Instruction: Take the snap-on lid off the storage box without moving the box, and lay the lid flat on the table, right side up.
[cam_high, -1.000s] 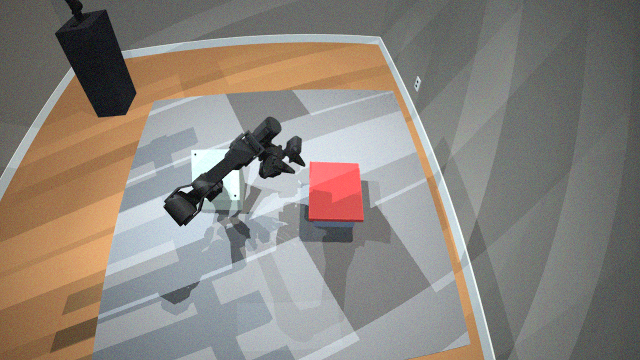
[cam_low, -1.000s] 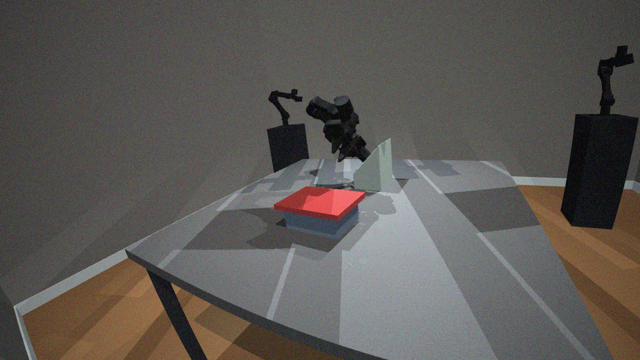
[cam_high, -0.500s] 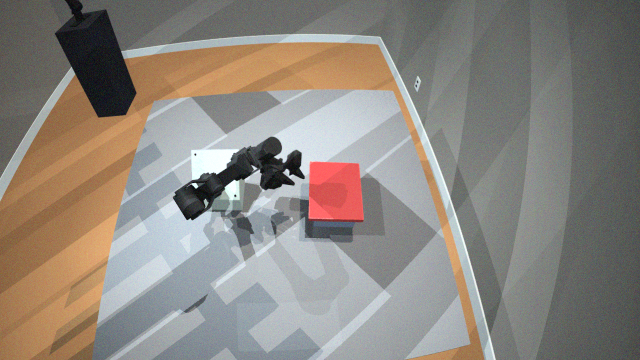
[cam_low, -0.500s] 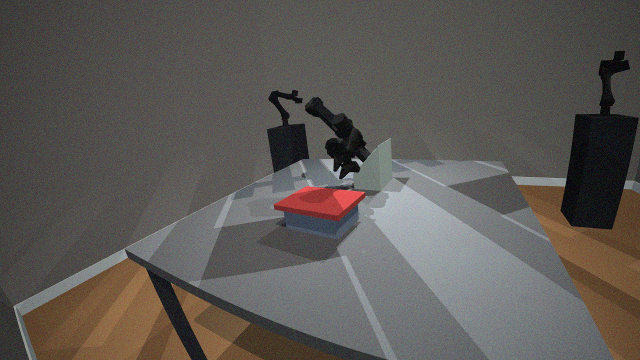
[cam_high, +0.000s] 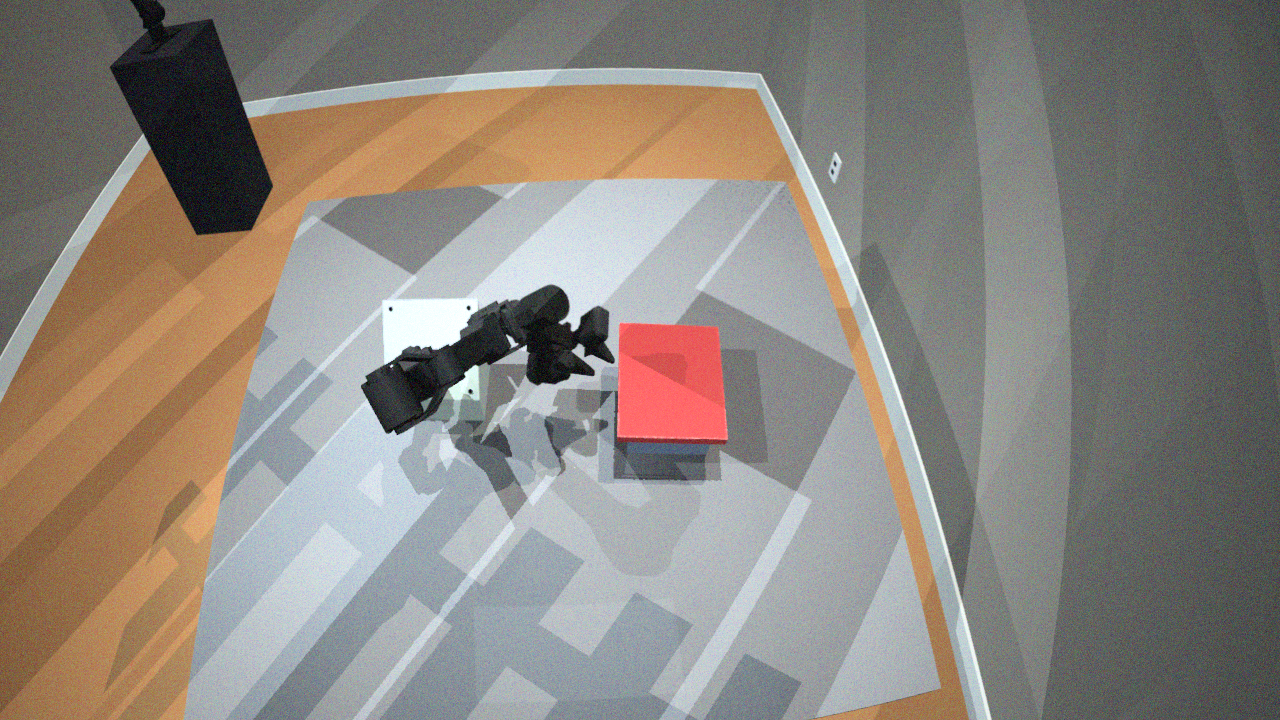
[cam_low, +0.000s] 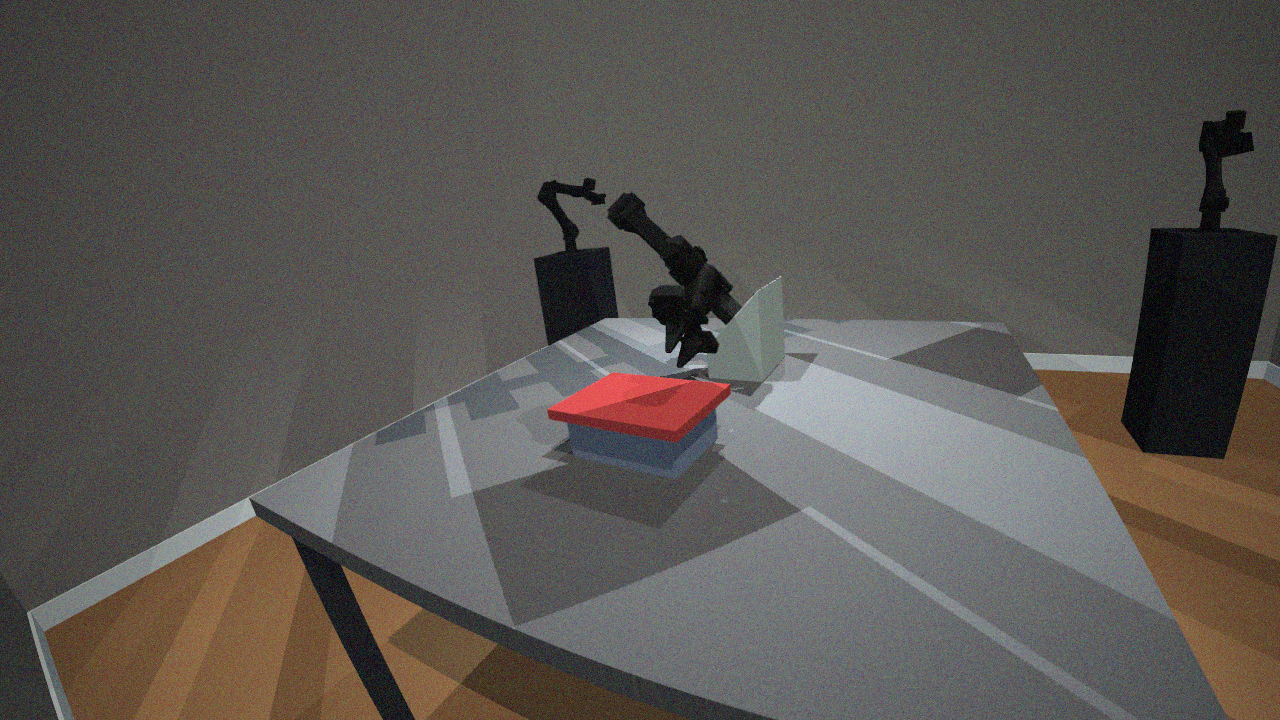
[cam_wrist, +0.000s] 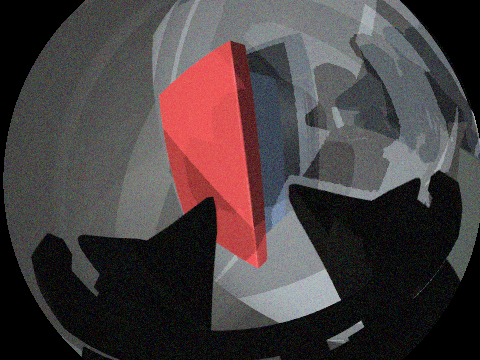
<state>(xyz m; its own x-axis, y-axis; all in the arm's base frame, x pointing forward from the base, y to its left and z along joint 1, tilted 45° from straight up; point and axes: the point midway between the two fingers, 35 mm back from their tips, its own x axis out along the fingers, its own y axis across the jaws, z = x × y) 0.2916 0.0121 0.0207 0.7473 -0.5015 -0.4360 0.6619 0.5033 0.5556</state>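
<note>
Right now my gripper tip is 120 mm short of the red lid, 30 mm above it and 10 mm to the left of it. Also, from my gripper tip: storage box (120 mm ahead, 70 mm below, 10 mm to the right).
</note>
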